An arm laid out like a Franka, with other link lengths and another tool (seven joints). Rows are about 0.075 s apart.
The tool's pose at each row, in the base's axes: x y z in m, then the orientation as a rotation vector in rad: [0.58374, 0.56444, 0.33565, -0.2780, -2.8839, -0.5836]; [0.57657, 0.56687, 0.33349, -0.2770, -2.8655, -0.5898]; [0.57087, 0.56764, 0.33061, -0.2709, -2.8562, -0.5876]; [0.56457, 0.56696, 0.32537, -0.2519, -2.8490, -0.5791]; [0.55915, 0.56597, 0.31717, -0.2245, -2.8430, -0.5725]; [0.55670, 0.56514, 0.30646, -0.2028, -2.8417, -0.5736]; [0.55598, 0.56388, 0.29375, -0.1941, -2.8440, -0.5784]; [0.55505, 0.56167, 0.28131, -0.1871, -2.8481, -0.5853]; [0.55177, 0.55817, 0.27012, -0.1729, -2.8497, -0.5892]
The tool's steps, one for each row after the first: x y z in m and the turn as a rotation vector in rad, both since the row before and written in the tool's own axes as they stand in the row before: [0.00680, -0.00015, 0.00396, -0.0050, 0.0171, 0.0032]; [0.00492, -0.00163, 0.00381, 0.0015, 0.0105, -0.0014]; [0.00469, -0.00393, 0.00550, 0.0069, 0.0120, -0.0095]; [0.00303, -0.00502, 0.00795, 0.0064, 0.0122, -0.0156]; [-0.00047, -0.00511, 0.00975, 0.0010, 0.0054, -0.0139]; [-0.00266, -0.00591, 0.01103, -0.0023, -0.0011, -0.0067]; [-0.00242, -0.00676, 0.01044, -0.0038, -0.0035, -0.0063]; [0.00014, -0.00792, 0.00924, -0.0014, 0.0006, -0.0100]
